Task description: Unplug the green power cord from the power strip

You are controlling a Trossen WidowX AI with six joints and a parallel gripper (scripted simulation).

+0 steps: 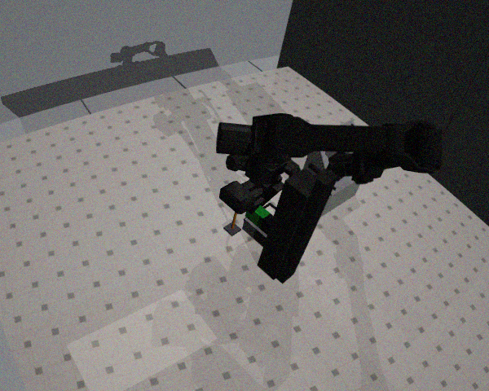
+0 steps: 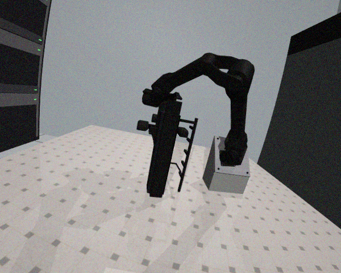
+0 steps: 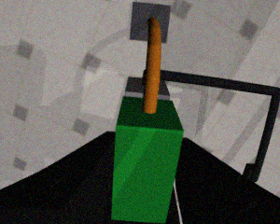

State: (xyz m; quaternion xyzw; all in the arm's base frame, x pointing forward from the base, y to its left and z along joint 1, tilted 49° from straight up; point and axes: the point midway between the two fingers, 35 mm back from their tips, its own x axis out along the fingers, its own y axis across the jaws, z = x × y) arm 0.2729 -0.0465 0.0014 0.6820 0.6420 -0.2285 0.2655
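My gripper tip is 30 mm to the right of the green plug. The rest, counted from my gripper tip: ladder-like rail 90 mm behind, 90 mm to the left, 20 mm above; then black power strip 100 mm to the left, 20 mm above; then grey pad 50 mm to the right, 110 mm below.
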